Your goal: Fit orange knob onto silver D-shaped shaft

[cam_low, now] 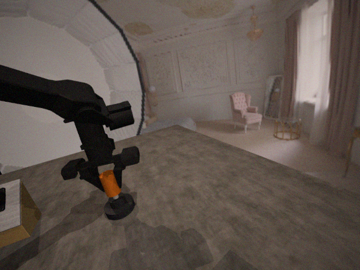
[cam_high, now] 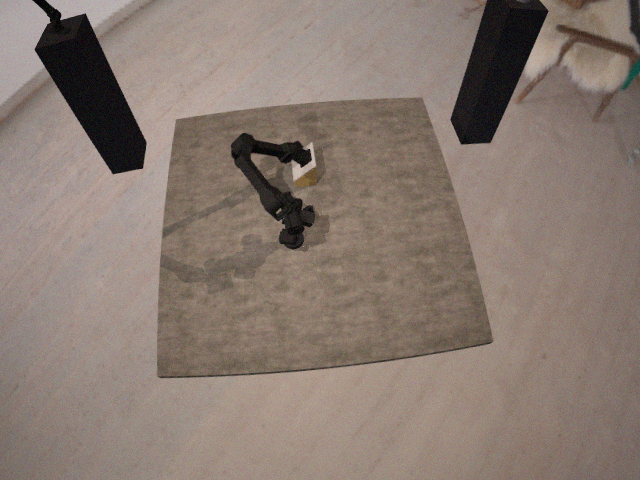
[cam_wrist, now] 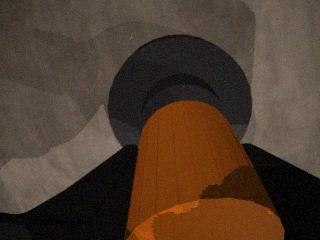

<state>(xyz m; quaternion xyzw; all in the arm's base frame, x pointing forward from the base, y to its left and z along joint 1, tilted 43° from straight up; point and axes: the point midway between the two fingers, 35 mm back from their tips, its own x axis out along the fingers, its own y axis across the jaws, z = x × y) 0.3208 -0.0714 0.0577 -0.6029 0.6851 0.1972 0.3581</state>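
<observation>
The orange knob lies 30 mm above my gripper tip. From my gripper tip the other things lie so: black round pedestal 40 mm below.
</observation>
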